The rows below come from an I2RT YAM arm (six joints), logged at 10 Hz.
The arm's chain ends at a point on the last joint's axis. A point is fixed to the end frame.
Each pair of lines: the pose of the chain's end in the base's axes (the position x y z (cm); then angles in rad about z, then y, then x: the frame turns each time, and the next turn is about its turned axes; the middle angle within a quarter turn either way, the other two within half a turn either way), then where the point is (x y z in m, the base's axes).
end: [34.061 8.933 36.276 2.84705 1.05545 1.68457]
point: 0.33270 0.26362 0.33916
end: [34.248 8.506 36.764 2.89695 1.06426 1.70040]
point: 0.32845 0.25871 0.34226
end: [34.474 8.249 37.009 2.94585 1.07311 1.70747]
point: 0.32352 0.25525 0.34366
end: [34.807 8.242 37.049 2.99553 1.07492 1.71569]
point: 0.31957 0.25402 0.34332
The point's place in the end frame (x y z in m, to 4 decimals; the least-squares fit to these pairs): 0.0492 0.0574 0.1590
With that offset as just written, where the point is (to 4 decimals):
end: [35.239 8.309 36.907 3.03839 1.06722 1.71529]
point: 0.3163 0.2533 0.3423
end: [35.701 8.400 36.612 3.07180 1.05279 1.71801]
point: 0.3153 0.2530 0.3399
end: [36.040 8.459 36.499 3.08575 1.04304 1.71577]
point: 0.3157 0.2530 0.3395
